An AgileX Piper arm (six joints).
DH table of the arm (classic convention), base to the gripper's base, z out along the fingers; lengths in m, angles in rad. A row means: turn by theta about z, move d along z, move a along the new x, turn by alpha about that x. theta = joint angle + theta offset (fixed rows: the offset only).
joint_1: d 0.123, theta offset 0, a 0, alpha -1.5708
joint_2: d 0, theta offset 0.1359, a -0.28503, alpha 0
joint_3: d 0, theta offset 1.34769, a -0.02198, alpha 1.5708
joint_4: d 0.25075, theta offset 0, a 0, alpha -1.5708
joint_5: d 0, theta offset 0, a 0, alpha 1.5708
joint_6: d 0.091, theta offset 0, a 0, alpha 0
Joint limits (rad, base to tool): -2.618..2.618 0..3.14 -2.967..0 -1.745..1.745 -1.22..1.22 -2.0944..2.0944
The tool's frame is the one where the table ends.
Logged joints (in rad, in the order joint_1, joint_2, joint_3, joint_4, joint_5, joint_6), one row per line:
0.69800 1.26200 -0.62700 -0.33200 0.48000 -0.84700
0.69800 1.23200 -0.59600 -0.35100 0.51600 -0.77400
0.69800 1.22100 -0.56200 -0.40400 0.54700 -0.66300
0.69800 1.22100 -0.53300 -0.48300 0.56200 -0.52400
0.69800 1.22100 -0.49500 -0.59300 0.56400 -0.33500
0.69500 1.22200 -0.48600 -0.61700 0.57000 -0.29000
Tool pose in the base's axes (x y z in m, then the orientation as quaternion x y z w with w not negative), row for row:
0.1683 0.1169 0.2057 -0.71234 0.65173 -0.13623 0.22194
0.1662 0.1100 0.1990 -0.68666 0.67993 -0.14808 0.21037
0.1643 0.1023 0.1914 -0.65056 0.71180 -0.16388 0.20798
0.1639 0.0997 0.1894 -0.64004 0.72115 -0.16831 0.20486
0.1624 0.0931 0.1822 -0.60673 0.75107 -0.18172 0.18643
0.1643 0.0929 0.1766 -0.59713 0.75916 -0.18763 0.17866
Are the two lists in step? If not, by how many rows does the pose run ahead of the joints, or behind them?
The pose runs 2 rows ahead of the joints: the pose in row i belongs to the joints in row i + 2.
